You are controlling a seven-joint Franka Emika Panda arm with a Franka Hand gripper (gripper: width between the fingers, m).
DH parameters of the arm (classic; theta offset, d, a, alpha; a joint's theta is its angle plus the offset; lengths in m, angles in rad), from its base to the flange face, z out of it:
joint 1: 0 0.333 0 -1.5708
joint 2: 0 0 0 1.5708
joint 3: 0 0.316 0.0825 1.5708
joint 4: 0 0 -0.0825 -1.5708
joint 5: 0 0.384 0 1.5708
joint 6: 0 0 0.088 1.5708
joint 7: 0 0.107 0 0
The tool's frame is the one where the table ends.
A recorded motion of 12 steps. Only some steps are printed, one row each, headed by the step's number.
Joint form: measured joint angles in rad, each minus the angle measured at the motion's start. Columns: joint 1, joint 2, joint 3, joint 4, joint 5, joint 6, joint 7.
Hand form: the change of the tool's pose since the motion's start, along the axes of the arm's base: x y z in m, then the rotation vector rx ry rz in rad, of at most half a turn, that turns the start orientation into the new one. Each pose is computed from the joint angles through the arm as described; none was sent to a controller.
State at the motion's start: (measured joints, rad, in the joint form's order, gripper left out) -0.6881 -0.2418 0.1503 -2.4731 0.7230 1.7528 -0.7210
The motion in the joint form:
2: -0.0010 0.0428 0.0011 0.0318 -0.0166 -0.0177 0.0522
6: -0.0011 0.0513 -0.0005 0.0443 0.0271 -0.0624 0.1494
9: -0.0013 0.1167 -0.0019 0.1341 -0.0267 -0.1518 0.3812
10: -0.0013 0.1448 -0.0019 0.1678 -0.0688 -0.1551 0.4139
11: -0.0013 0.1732 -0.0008 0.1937 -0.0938 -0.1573 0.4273
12: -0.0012 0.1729 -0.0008 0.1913 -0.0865 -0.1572 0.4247
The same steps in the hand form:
2: 0.0069 -0.0038 -0.0052 0.0150 0.0576 -0.0171
6: 0.0101 0.0008 -0.0018 0.0809 0.1253 -0.0885
9: 0.0237 -0.0058 0.0040 0.0996 0.3344 -0.1686
10: 0.0294 -0.0130 0.0030 0.0680 0.3689 -0.1693
11: 0.0347 -0.0180 -0.0003 0.0528 0.3894 -0.1639
12: 0.0346 -0.0172 -0.0008 0.0597 0.3866 -0.1652

